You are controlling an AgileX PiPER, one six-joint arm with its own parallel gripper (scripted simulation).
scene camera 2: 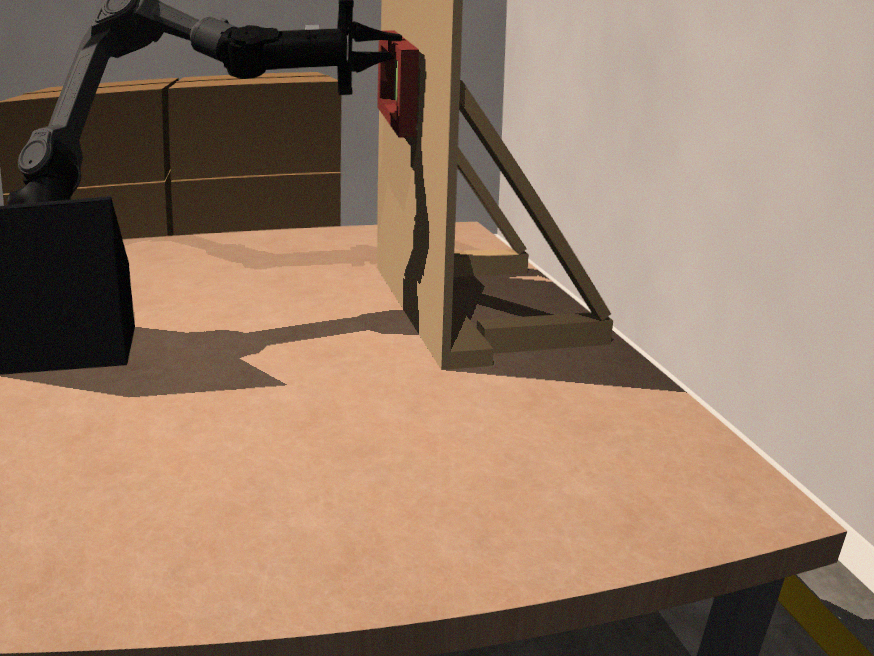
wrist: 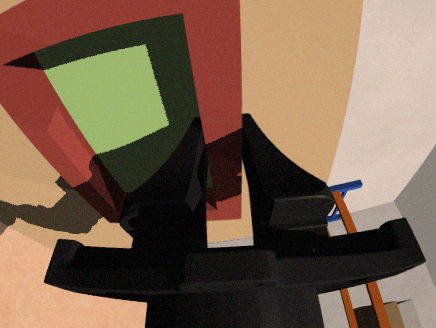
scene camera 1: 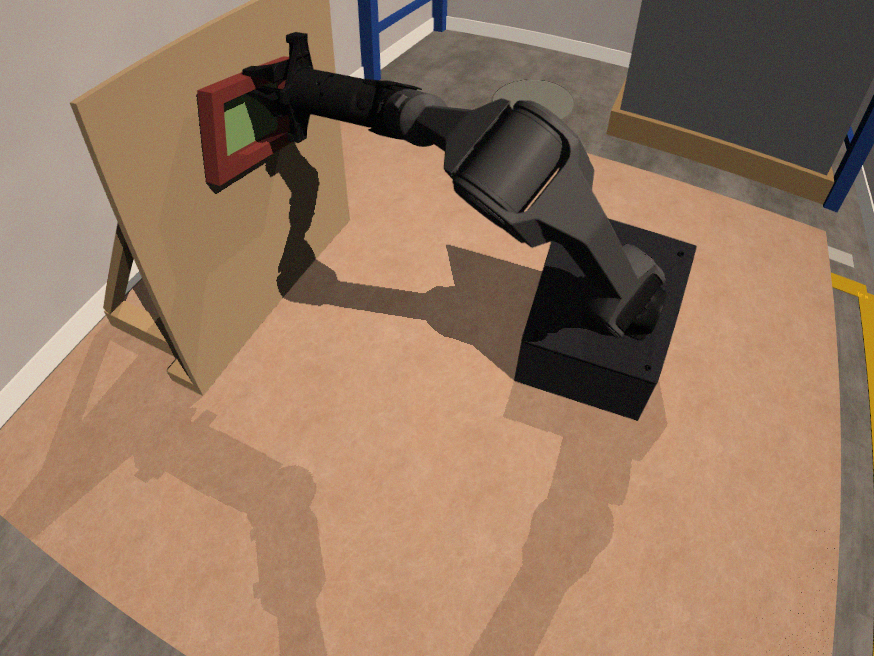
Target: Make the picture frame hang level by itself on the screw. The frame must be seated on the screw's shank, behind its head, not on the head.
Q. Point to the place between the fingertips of the gripper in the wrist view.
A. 222,128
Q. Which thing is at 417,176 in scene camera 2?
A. A tan board.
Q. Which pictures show the gripper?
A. Scene camera 2, the wrist view and scene camera 1: all of them.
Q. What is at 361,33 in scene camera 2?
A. The gripper.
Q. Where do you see a red picture frame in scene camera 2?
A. At 398,78
